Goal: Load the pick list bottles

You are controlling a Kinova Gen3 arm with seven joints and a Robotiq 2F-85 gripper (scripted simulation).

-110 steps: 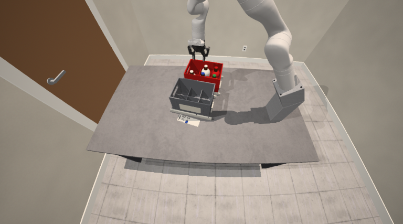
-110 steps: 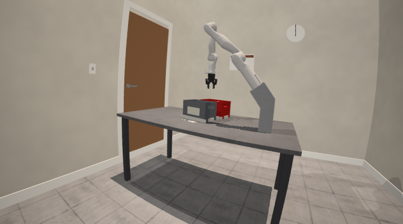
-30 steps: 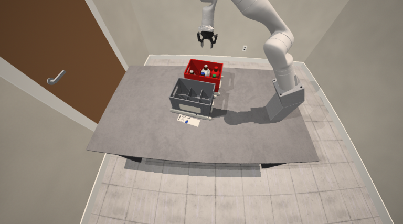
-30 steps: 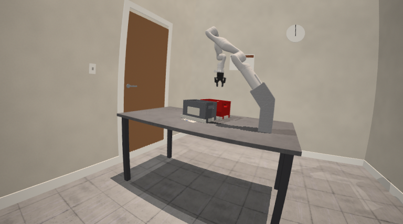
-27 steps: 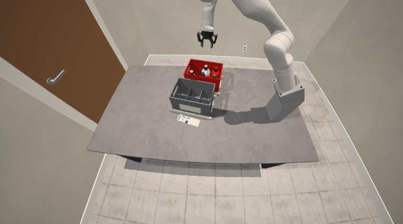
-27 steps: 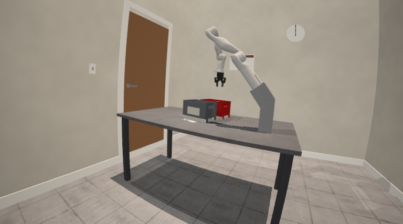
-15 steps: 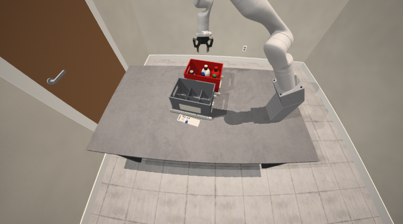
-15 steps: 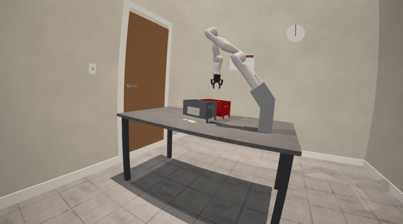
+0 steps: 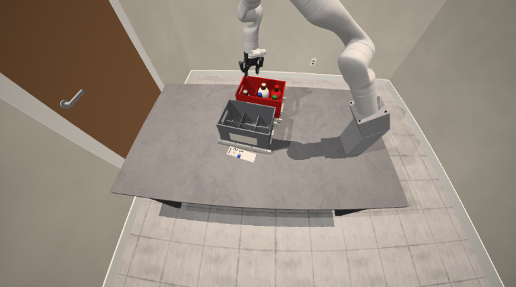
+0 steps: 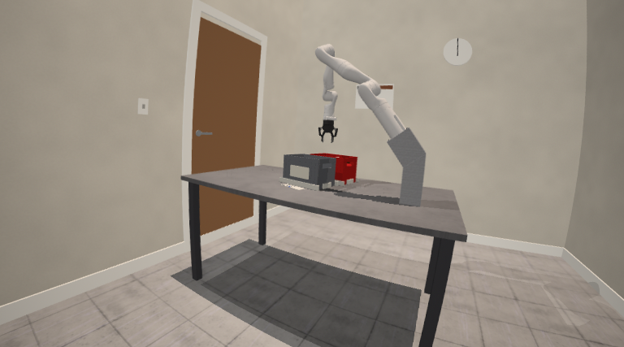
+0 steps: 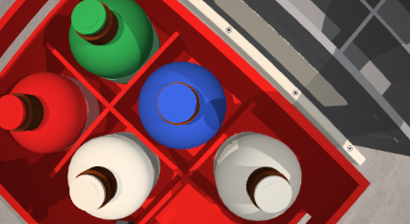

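Now: the blue-label bottle 19 cm below my hand, 5 cm behind it and 4 cm to the left of it. The rest, counted from my hand: red crate: 19 cm below, 6 cm behind; green-label bottle: 19 cm below, 13 cm behind, 6 cm to the left; red-label bottle: 19 cm below, 15 cm behind, 3 cm to the right.
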